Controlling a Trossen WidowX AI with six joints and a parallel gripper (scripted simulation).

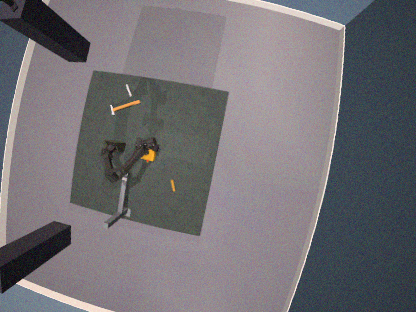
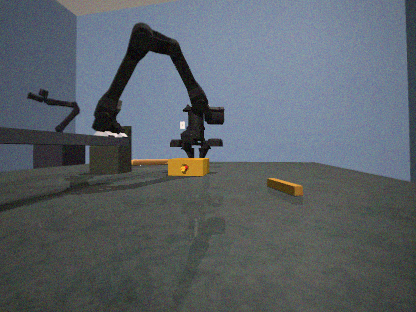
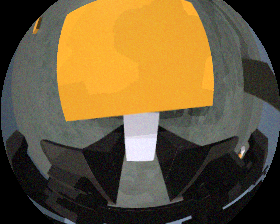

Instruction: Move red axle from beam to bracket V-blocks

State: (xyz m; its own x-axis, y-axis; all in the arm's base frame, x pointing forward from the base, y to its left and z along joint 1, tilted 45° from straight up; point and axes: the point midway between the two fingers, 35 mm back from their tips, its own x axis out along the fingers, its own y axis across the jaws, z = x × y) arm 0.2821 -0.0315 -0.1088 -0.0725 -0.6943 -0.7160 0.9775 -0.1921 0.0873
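Now: gripper tip 80 mm to the left of the orange beam, 10 mm below it and 10 mm past it. From my gripper tip the other things lie so: small orange bar (320 mm to the right, 230 mm ahead, 10 mm below).
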